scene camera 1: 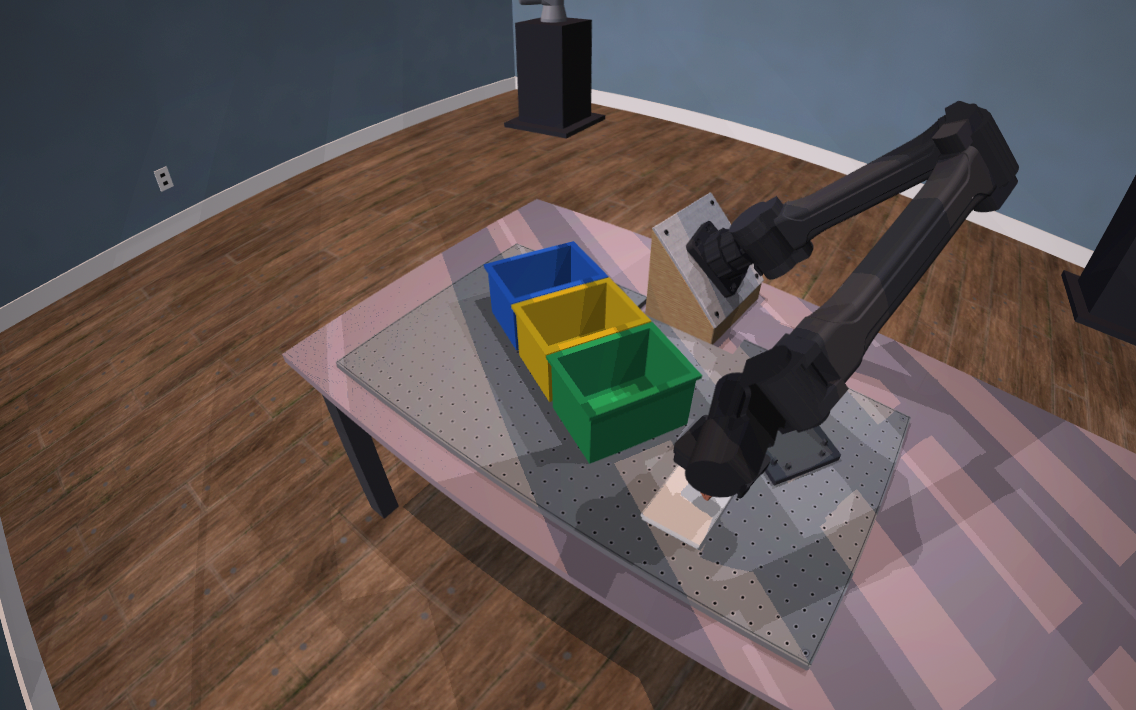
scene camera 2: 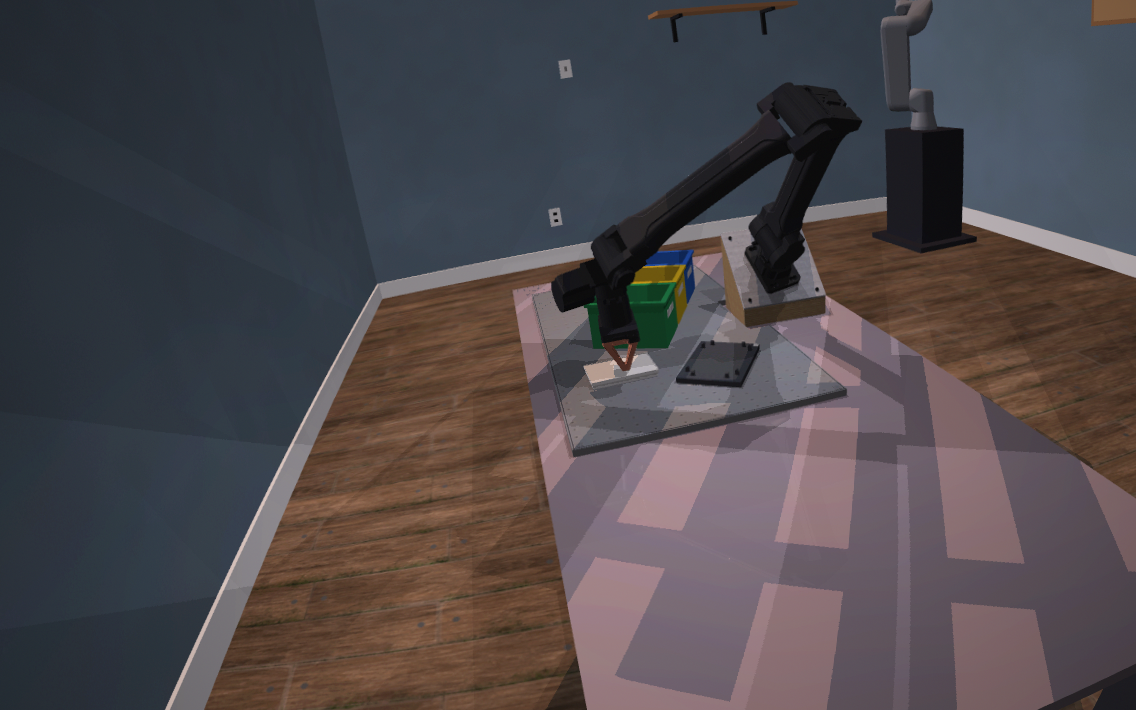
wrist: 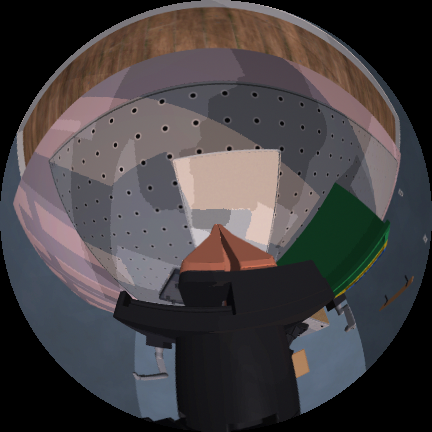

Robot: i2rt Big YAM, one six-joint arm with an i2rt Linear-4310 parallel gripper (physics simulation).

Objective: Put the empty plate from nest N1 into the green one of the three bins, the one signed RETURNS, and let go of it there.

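Frame: origin at the arm's base, x ahead, y left, z up, level; millimetres.
Where they show: gripper, fingertip midpoint: (scene camera 1: 708, 496) (scene camera 2: 626, 370) (wrist: 216, 228); arm's base, link origin: (scene camera 1: 715, 260) (scene camera 2: 771, 266).
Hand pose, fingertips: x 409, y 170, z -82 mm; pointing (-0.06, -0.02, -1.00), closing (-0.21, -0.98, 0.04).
Note:
Things, the pixels of their top centre, and the offset from my fingertips. "spot": a spot on its surface instead.
- white rectangular plate, top centre: (wrist: 233, 220) (scene camera 1: 694, 494) (scene camera 2: 620, 367) dx +7, dy -17, dz +1 mm
- dark pad with upright pins, surface spot: (scene camera 1: 800, 458) spot: dx -127, dy +93, dz -2 mm
The white rectangular plate (scene camera 1: 682, 514) (scene camera 2: 600, 373) (wrist: 230, 182) lies flat over the perforated board, in front of the green bin. My gripper (scene camera 1: 707, 497) (scene camera 2: 624, 366) (wrist: 216, 228) is shut with nothing between its fingers. Its orange tips meet over the plate's top face, close to it; whether they touch it I cannot tell. In scene camera 1 the wrist hides most of the fingers and the plate's back part. The green bin (scene camera 1: 645, 418) (scene camera 2: 653, 328) (wrist: 322, 225) stands beside the plate, upright and open at the top. No N1 or RETURNS lettering is readable.
The yellow bin (scene camera 1: 534, 365) (scene camera 2: 682, 293) and blue bin (scene camera 1: 502, 305) (scene camera 2: 688, 272) stand in a row behind the green one. A dark pad with upright pins (scene camera 1: 800, 458) (scene camera 2: 717, 364) lies nearer the arm's wedge-shaped base (scene camera 1: 676, 288) (scene camera 2: 783, 313).

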